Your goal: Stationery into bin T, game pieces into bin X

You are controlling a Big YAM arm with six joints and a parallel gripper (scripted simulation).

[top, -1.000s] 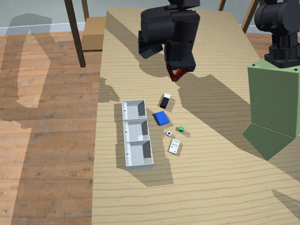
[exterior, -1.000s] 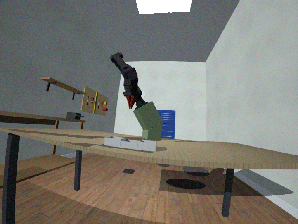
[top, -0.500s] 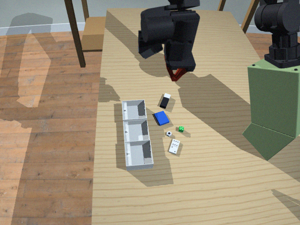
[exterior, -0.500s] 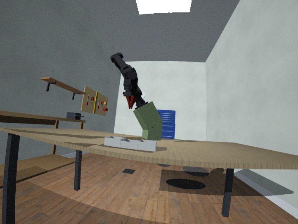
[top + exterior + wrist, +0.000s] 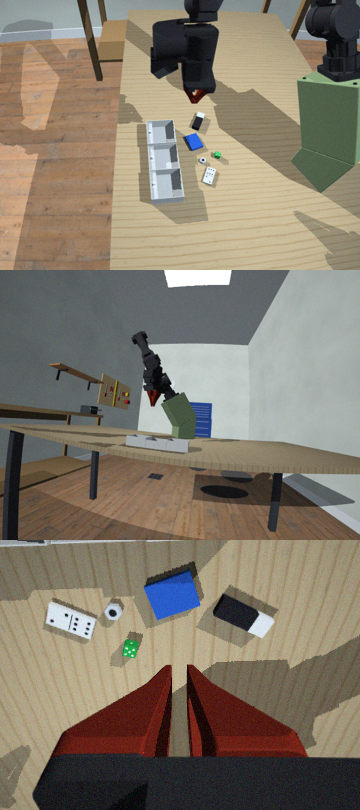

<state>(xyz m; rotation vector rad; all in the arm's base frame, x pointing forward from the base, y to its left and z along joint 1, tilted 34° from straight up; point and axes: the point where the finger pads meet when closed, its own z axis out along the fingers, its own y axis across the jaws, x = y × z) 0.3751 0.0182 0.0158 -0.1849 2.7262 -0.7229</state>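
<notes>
Right now the grey bin tray is 80 mm ahead of my hand, 70 mm to the left of it and 170 mm below it. The rest, counted from my hand: hex nut: 40 mm behind, 70 mm to the left, 180 mm below; then black-and-white eraser: 40 mm behind, 80 mm to the right, 180 mm below; then flat blue block: 20 mm behind, 10 mm to the left, 180 mm below.
</notes>
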